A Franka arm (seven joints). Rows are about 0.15 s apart.
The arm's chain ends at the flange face. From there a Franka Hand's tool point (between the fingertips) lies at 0.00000 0.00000 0.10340 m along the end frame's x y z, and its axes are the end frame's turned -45 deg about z.
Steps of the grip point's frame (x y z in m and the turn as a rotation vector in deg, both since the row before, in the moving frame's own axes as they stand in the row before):
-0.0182 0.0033 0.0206 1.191 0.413 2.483
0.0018 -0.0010 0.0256 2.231 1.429 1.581
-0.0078 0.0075 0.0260 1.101 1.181 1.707
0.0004 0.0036 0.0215 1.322 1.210 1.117
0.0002 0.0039 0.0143 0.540 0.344 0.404
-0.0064 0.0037 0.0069 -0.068 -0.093 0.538
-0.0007 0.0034 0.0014 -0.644 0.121 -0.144
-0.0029 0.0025 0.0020 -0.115 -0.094 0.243
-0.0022 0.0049 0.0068 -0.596 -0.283 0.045
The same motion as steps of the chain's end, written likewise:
-0.0096 0.0173 0.0206 1.134 -0.550 2.483
0.0015 0.0027 0.0257 2.588 -0.567 1.581
-0.0004 0.0137 0.0260 1.614 0.057 1.707
0.0029 0.0055 0.0216 1.790 -0.079 1.117
0.0031 0.0037 0.0143 0.625 -0.139 0.404
-0.0019 0.0069 0.0069 -0.114 -0.018 0.538
0.0009 0.0022 0.0014 -0.370 0.541 -0.144
-0.0003 0.0036 0.0020 -0.148 0.015 0.243
0.0015 0.0039 0.0068 -0.622 0.221 0.045

